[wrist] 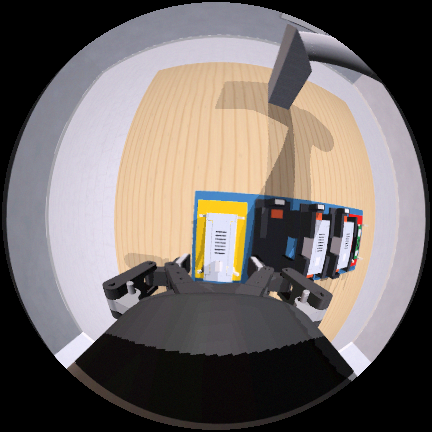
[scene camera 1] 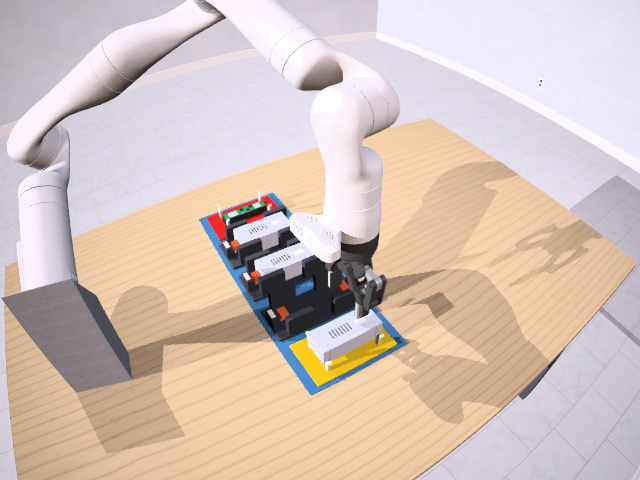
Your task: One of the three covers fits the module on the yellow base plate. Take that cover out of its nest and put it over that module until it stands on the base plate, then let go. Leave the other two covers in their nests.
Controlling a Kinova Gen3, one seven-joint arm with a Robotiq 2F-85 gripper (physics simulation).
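Pixels of known places: gripper, fingertip midpoint: (wrist: 218,263) (scene camera 1: 347,300); arm's base, link origin: (scene camera 1: 54,296).
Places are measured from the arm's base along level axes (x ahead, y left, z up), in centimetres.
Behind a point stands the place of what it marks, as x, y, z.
A light grey cover (scene camera 1: 343,335) @[45.1, -10.6, -16.0] (wrist: 220,240) @[44.7, -9.4, -16.0] with dark slots stands upright on the yellow base plate (scene camera 1: 317,373) @[39.4, -13.1, -21.7] (wrist: 225,205) @[38.6, -9.7, -21.7], between small white posts. It hides the module. My gripper (scene camera 1: 346,295) @[46.0, -9.3, -8.7] (wrist: 218,263) @[46.0, -9.3, -8.7] is open and empty, above the cover, with its fingers apart on either side of the cover's line in the wrist view. A second cover (scene camera 1: 283,259) @[42.3, 11.6, -17.2] (wrist: 320,245) @[42.4, 12.3, -17.2] and a third cover (scene camera 1: 261,228) @[40.9, 22.4, -17.2] (wrist: 344,242) @[40.7, 21.6, -17.2] lie in their black nests. The black nest nearest the yellow plate (scene camera 1: 294,304) @[41.3, 3.1, -21.3] (wrist: 270,240) @[43.7, 1.2, -21.2] holds no cover.
A blue board (scene camera 1: 313,388) @[37.6, -15.5, -22.1] (wrist: 220,195) @[36.8, -11.2, -22.1] carries the plates and nests. At its far end a red plate (scene camera 1: 214,227) @[31.6, 32.3, -21.7] bears a green module (scene camera 1: 245,210) @[39.9, 33.1, -19.6] with white posts. The grey arm pedestal (scene camera 1: 67,341) @[-0.8, -3.5, -7.1] (wrist: 287,75) @[6.0, -1.5, -9.8] stands at the left in the scene view.
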